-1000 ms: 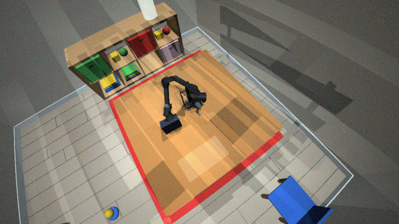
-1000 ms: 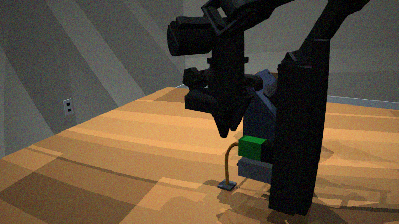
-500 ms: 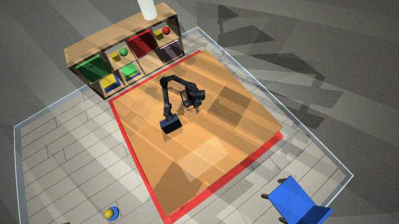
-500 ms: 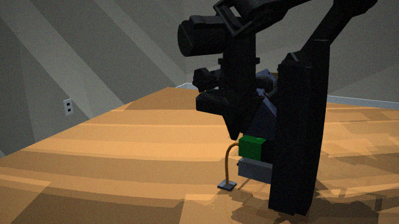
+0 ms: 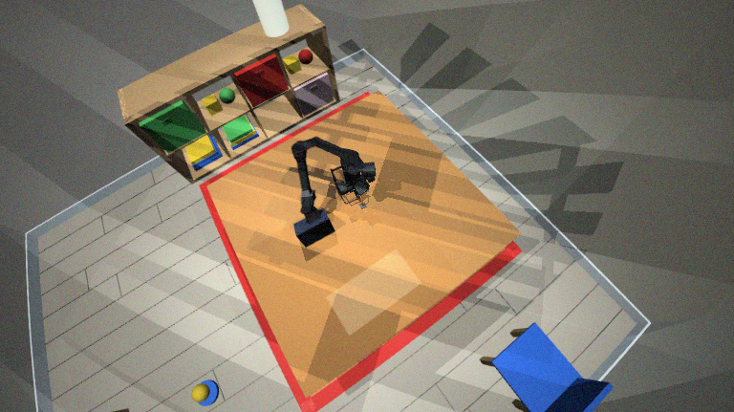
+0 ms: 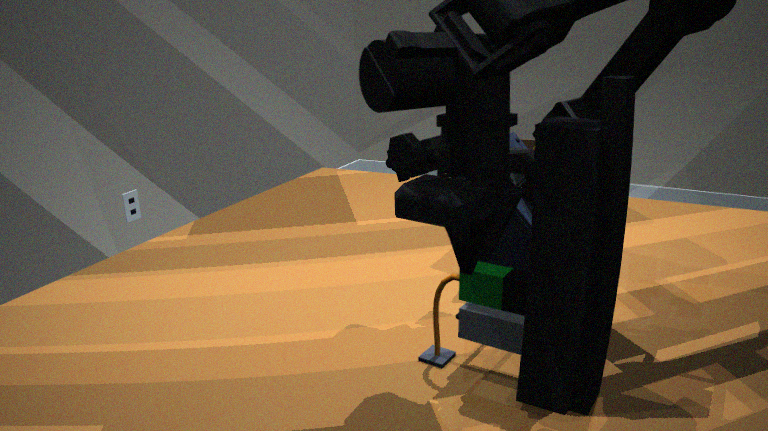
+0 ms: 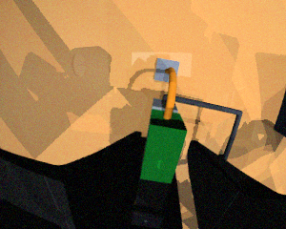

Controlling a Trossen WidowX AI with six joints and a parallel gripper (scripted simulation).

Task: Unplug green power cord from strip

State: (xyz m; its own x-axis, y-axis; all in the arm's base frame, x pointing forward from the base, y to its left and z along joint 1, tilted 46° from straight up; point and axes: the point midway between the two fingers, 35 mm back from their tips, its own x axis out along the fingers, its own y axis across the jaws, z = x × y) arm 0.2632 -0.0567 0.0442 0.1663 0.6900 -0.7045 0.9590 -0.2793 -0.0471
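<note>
Right now my gripper tip is 30 mm to the right of the green plug and 10 mm above it. Also, from my gripper tip: grey anchor plate 120 mm below, 40 mm to the right, 10 mm behind.
</note>
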